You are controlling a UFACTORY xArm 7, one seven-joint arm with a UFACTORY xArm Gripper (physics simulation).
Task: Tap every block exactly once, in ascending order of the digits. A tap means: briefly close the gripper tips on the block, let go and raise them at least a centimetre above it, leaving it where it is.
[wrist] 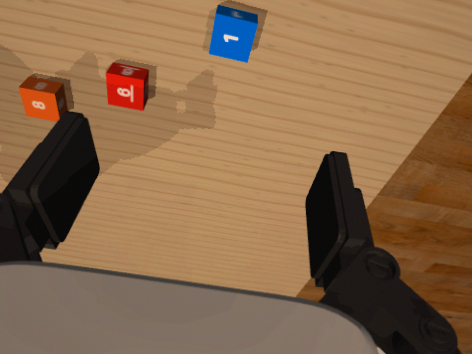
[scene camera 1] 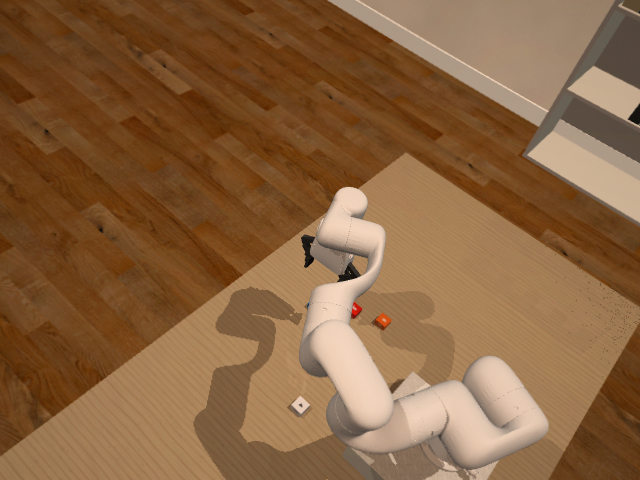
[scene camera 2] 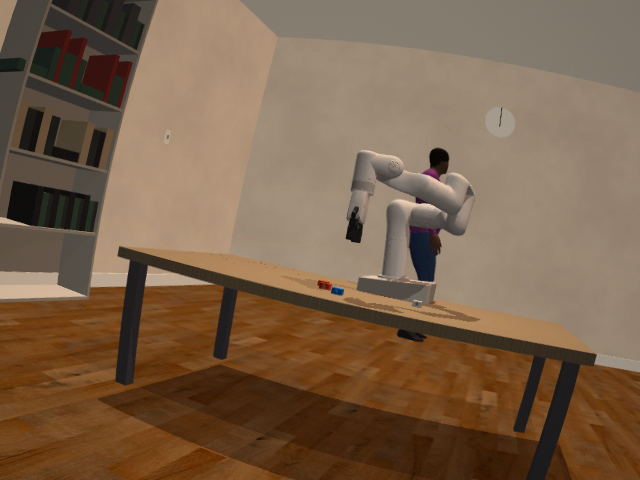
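Note:
A blue block (wrist: 233, 38) (scene camera 2: 337, 291) with the digit 1 lies on the table; in scene camera 1 the arm hides nearly all of it. A red block (wrist: 127, 90) (scene camera 1: 355, 310) (scene camera 2: 325, 285) with an underlined 6 lies beside it, and an orange block (wrist: 41, 101) (scene camera 1: 383, 320) with an 8 is past the red one. A white block (scene camera 1: 300, 405) (scene camera 2: 417, 303) with a dark mark lies apart from them; its digit is too small to read. My gripper (wrist: 205, 158) (scene camera 2: 354, 240) is wide open and empty, high above the table, with all blocks clear of its fingers.
The wooden table (scene camera 1: 170, 372) (scene camera 2: 206, 268) carries the arm's pale base (scene camera 2: 372, 286), with the white block near it. A table edge runs close to the right finger in the wrist view. A bookshelf (scene camera 1: 555, 121) (scene camera 2: 116, 139) and a standing person (scene camera 2: 422, 258) are beyond the table.

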